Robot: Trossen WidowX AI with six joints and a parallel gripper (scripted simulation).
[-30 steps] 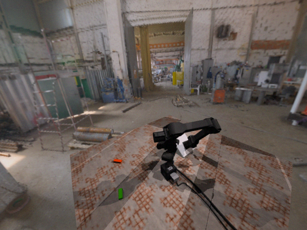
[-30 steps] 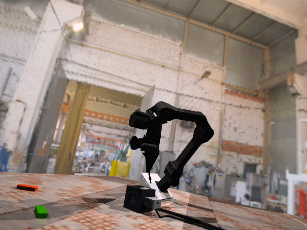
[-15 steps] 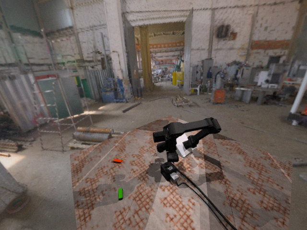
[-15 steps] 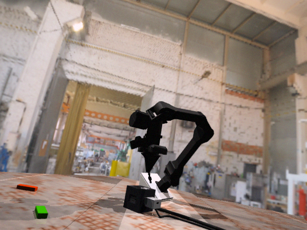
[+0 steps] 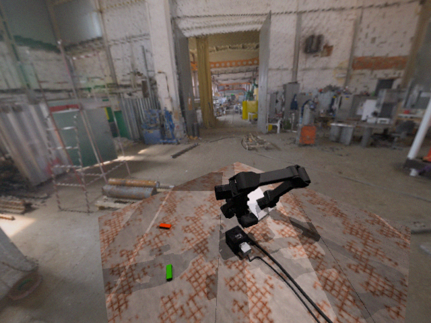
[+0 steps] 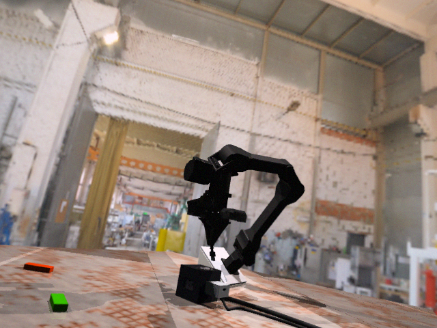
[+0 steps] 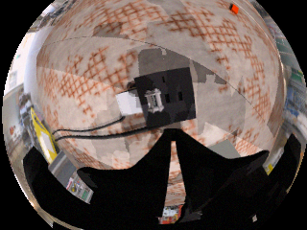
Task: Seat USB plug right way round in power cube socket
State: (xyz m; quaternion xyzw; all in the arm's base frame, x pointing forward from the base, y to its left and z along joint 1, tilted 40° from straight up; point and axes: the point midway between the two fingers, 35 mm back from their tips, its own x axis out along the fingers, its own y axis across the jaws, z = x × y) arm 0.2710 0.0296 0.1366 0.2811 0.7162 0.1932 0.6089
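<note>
Right now the usb socket is 6 cm below my gripper tip, 2 cm to the left of it and 2 cm ahead of it. The rest, counted from my gripper tip: green block: 34 cm ahead, 13 cm below, 4 cm to the right; then orange block: 31 cm to the right, 29 cm ahead, 13 cm below; then usb plug: 2 cm below, 1 cm behind.
</note>
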